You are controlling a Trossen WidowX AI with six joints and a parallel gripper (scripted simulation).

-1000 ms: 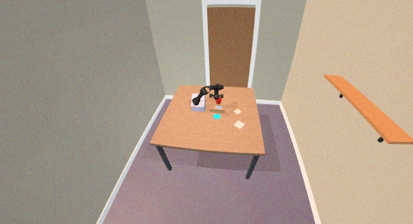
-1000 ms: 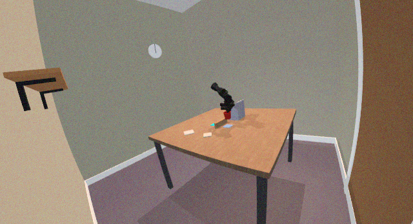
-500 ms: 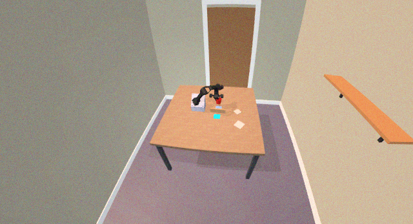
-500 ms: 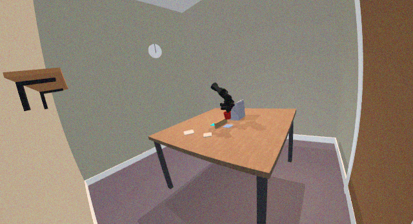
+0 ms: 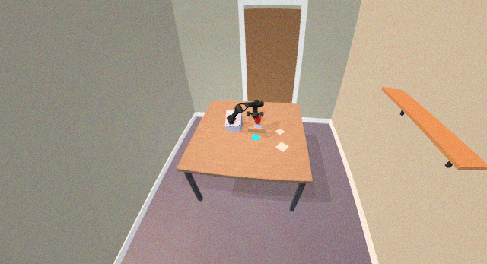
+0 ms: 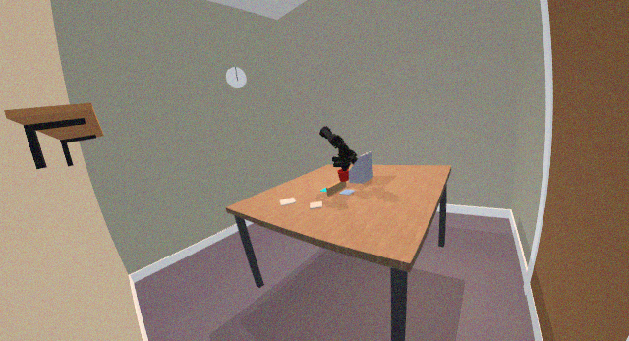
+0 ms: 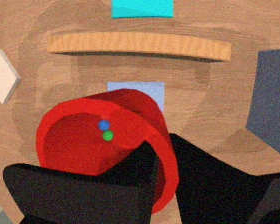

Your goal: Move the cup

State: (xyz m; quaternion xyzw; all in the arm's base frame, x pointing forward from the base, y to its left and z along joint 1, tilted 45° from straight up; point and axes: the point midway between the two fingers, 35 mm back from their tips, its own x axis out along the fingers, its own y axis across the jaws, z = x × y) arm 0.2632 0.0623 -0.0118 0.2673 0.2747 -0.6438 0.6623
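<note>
Now: the green marble 50 mm ahead of my gripper tip, 10 mm to the left of it and 20 mm below it. The rest, counted from my gripper tip: low wooden bar (30 mm ahead, 70 mm to the right, 100 mm below); then red cup (30 mm ahead); then light blue pad (30 mm ahead, 20 mm to the left, 130 mm below).
</note>
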